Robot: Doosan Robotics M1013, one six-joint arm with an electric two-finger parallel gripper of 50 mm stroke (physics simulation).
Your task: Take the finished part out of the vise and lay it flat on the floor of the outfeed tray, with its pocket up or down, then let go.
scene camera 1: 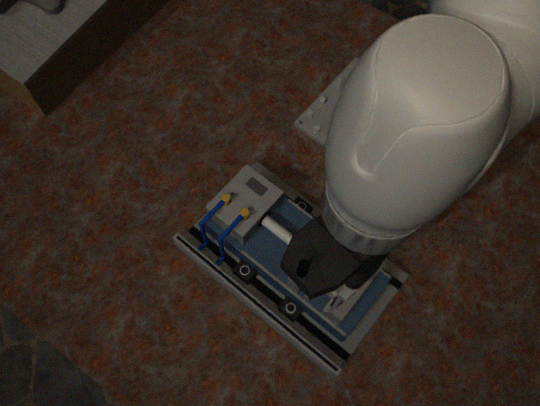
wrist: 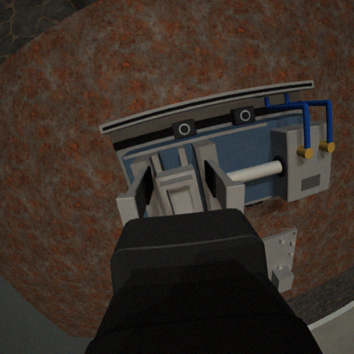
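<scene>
The vise (scene camera 1: 245, 187) (wrist: 297, 172) has a blue bed, two pale jaws and a white rod. In the wrist view the light grey finished part (wrist: 175, 179) sits between the jaws, its rectangular pocket facing up. In the scene view the dark gripper body covers most of the jaw area. My gripper (scene camera 1: 325, 287) (wrist: 178, 173) is open and empty. Its fingers appear one on each side of the part, over the jaws; their exact height above them is hard to tell. I cannot identify the outfeed tray with certainty.
Blue hoses (scene camera 1: 231, 230) (wrist: 306, 127) with yellow fittings rise at the vise's end block. A grey plate (scene camera 1: 312, 117) (wrist: 280, 245) with pale pins lies near the vise. A grey-topped, brown-sided object (scene camera 1: 45, 40) is at the scene view's upper left.
</scene>
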